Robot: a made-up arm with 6 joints.
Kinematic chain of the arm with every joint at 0, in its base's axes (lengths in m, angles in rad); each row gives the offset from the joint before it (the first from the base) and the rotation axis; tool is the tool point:
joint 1: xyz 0 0 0.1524 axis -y
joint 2: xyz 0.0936 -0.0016 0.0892 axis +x
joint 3: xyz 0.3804 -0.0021 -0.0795 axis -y
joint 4: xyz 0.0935 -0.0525 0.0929 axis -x
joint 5: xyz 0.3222 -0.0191 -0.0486 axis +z
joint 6: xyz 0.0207 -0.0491 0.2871 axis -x
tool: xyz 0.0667 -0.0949 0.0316
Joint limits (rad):
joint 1: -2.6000..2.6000
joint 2: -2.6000..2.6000
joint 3: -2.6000..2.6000
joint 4: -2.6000..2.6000
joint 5: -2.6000..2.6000
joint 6: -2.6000..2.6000
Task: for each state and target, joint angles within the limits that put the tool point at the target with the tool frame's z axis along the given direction. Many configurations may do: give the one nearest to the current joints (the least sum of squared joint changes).
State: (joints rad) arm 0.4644 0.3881 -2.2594 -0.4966 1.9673 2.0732
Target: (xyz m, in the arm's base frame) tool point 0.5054 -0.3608 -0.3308 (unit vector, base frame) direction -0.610 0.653 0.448
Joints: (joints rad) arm -0.3869 -0.1601 -1.5899 -1.1662 2.5847 2.6000
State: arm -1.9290 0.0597 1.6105 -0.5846 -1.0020 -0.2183
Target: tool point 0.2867 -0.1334 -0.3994 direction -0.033 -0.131 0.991
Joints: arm -1.8360 -0.1628 0.8919 -0.1193 -1.5507 -0.9892
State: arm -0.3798 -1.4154 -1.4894 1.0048 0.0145 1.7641
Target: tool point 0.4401 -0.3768 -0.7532 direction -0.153 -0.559 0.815
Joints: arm -1.2492 -2.1176 -1.0033 0.7618 -0.0127 2.1839
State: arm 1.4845 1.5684 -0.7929 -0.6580 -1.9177 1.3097
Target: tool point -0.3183 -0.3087 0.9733 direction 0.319 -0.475 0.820
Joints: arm 1.8494 0.8601 -0.2537 -0.3347 -2.3072 1.1460
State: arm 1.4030 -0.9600 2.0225 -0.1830 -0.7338 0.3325
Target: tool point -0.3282 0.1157 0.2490 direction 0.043 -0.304 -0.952
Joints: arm 1.4287 -1.1689 1.7425 0.1940 -0.9007 -0.2370
